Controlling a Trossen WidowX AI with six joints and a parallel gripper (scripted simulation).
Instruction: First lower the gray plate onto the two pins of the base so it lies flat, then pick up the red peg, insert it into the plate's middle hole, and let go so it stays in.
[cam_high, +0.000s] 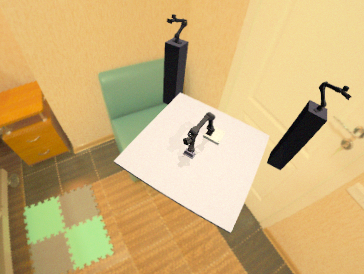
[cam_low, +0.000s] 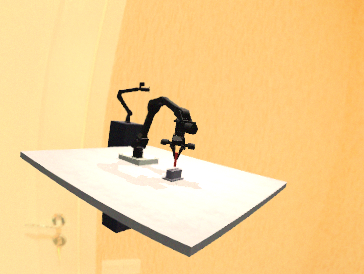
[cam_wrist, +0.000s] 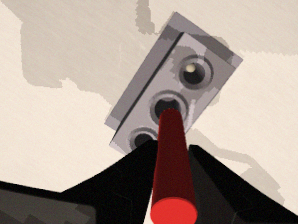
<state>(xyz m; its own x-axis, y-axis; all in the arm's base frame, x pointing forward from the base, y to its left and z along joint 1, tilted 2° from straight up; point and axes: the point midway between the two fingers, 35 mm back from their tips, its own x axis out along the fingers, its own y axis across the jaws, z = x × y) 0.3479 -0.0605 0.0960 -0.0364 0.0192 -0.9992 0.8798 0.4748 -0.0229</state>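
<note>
My gripper tip is 7 cm above the gray plate. Round my gripper tip: gray base 11 cm below.
</note>
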